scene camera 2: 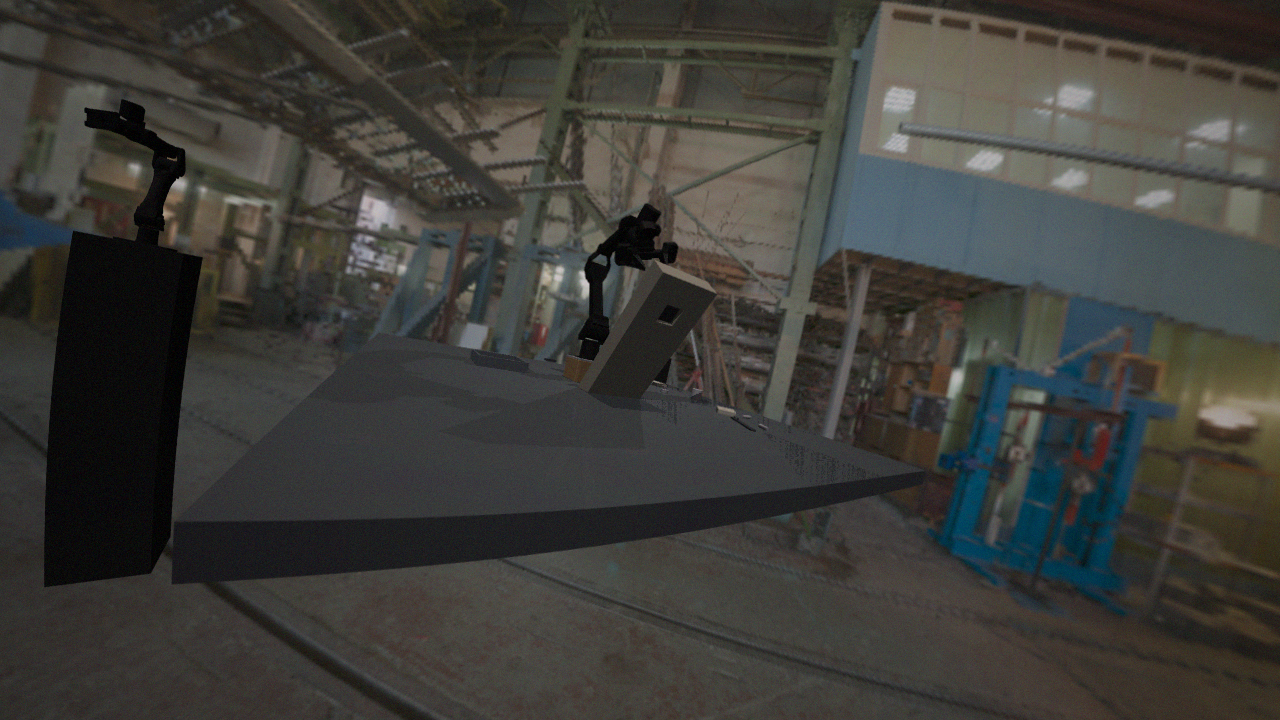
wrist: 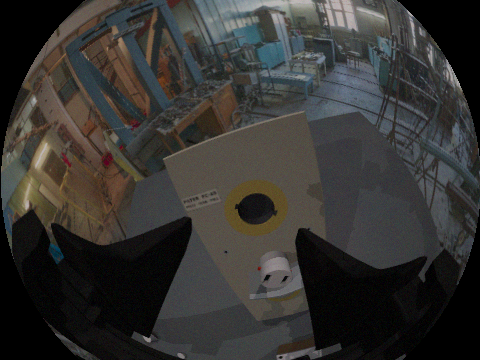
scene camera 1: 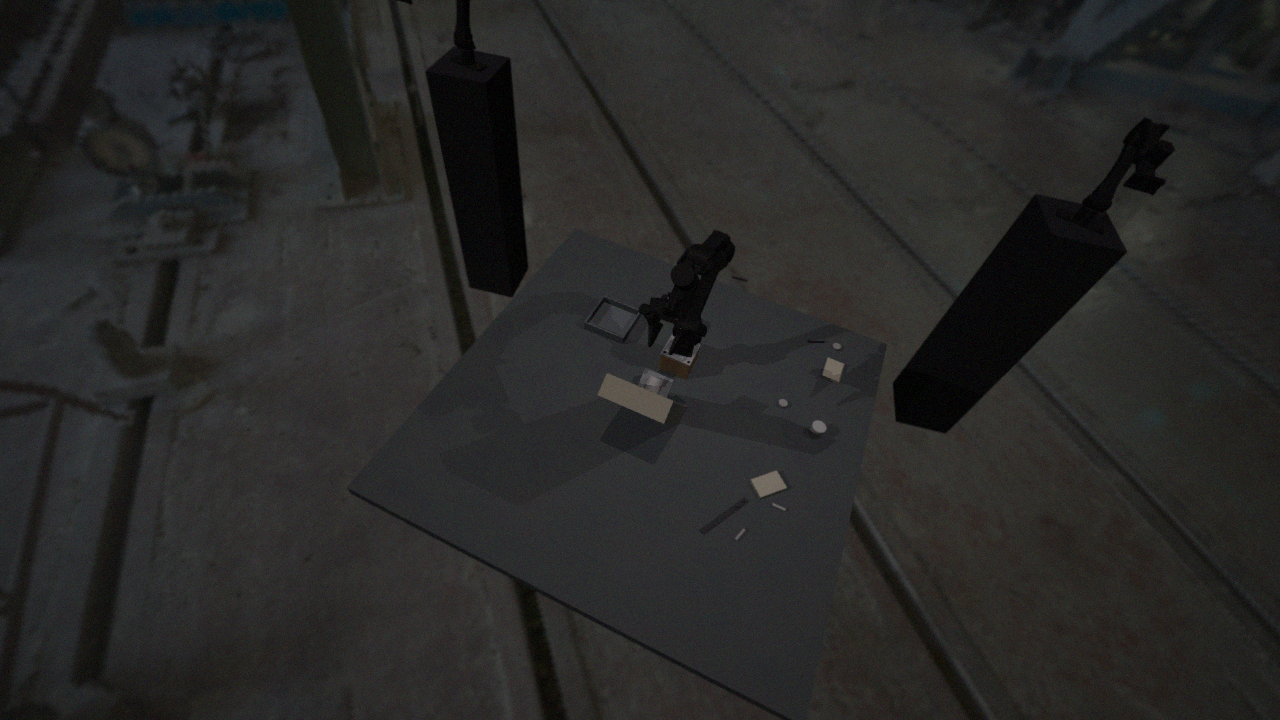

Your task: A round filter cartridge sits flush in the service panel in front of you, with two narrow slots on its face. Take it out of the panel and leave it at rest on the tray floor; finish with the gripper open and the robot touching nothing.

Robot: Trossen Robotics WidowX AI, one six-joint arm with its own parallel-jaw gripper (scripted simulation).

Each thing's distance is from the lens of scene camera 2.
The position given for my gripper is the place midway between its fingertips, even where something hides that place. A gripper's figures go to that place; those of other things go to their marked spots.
my gripper (scene camera 2: 656, 268): 101 cm
beige service panel (scene camera 2: 666, 305): 87 cm
